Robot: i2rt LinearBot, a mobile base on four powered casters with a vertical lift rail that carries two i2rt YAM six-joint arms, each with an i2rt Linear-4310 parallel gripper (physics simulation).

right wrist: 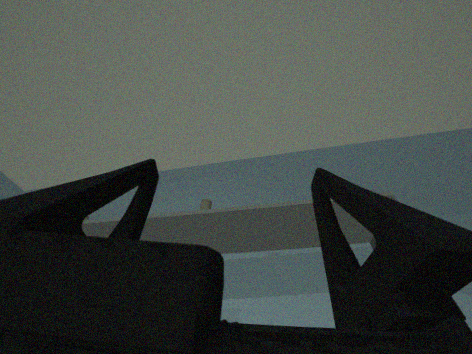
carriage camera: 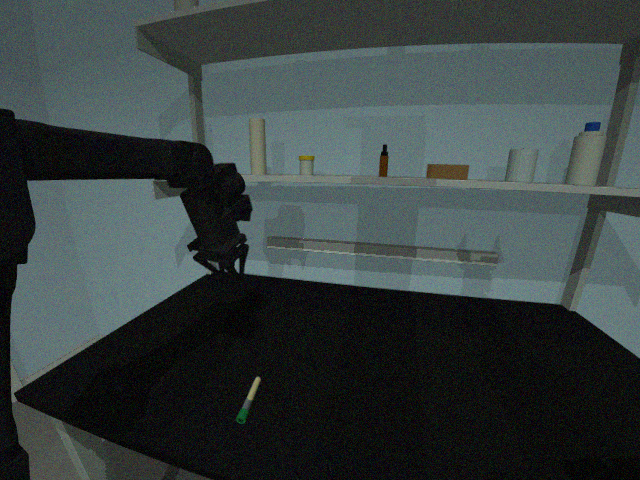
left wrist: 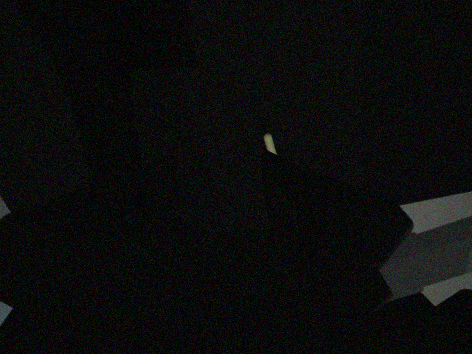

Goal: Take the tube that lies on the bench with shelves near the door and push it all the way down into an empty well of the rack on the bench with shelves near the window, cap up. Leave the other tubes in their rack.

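Places are measured from the left arm's base along level axes (x ahead, y left, z up), in metres.
Where they show: left gripper, between the fingertips: [carriage camera: 231, 277] [left wrist: 219, 161]; right gripper, between the fingertips: [right wrist: 234, 172].
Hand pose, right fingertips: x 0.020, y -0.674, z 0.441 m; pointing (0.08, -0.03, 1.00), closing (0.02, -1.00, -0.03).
Note:
Each offset is from my right fingertips to the top centre of the thing. "*": to the spot under its first point. Level surfaces: height alone.
The tube @[dx +0.285, dy +0.487, dz -0.483 m] [carriage camera: 251, 394] [left wrist: 270, 143] lies flat on the black bench @[dz -0.502 m] [carriage camera: 413, 361], towards the front left in the carriage view, its green cap pointing to the front edge. In the left wrist view its pale end shows and the rest is hidden behind a dark finger. My left gripper [carriage camera: 229, 272] [left wrist: 219, 161] is partly open and empty, pointing down above the bench and apart from the tube; its fingers are barely distinguishable in the left wrist view. My right gripper [right wrist: 234, 172] is wide open and empty, facing the ceiling and wall. No rack shows in these views.
Above the bench, a shelf [carriage camera: 330, 179] holds a tall cylinder @[* dx +0.729, dy +0.567, dz +0.042 m] [carriage camera: 257, 147], a yellow-lidded jar @[* dx +0.705, dy +0.405, dz -0.015 m] [carriage camera: 306, 165], a brown bottle @[* dx +0.647, dy +0.173, dz -0.010 m] [carriage camera: 383, 164], a brown box @[* dx +0.614, dy -0.004, dz -0.024 m] [carriage camera: 447, 171], a white cylinder @[* dx +0.587, dy -0.200, dz +0.000 m] [carriage camera: 521, 165] and a blue-capped bottle @[* dx +0.605, dy -0.408, dz +0.030 m] [carriage camera: 585, 158]. An upper shelf @[dz +0.393 m] [carriage camera: 387, 28] and side posts @[* dx +0.650, dy -0.566, dz -0.110 m] [carriage camera: 604, 206] frame it.

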